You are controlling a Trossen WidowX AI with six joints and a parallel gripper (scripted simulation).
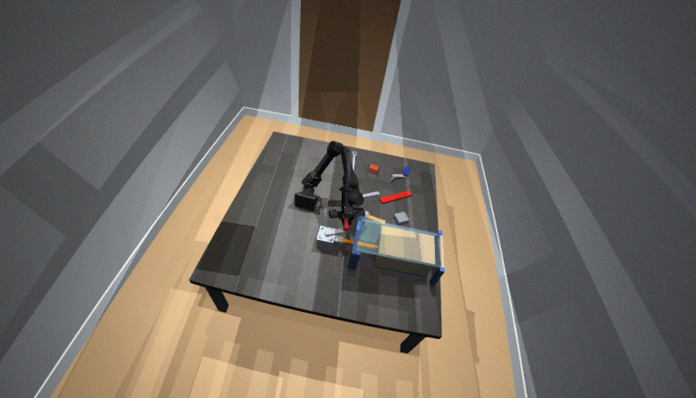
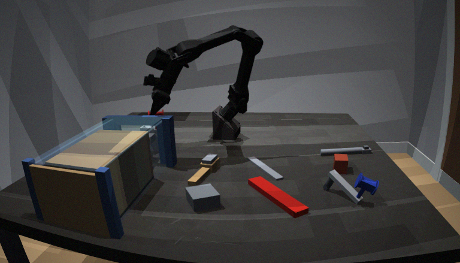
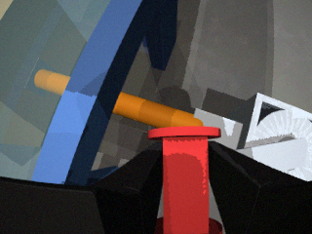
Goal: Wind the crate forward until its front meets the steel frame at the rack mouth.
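The grey winch is 12 cm behind my gripper tip, 2 cm to the right of it and 12 cm below it. Also, from my gripper tip: clear-panelled cubby: 30 cm ahead, 6 cm to the right, 3 cm below; then red spool-shaped grip: 2 cm to the left, 2 cm below; then wooden-handled tool: 15 cm ahead, 20 cm to the left, 13 cm below.
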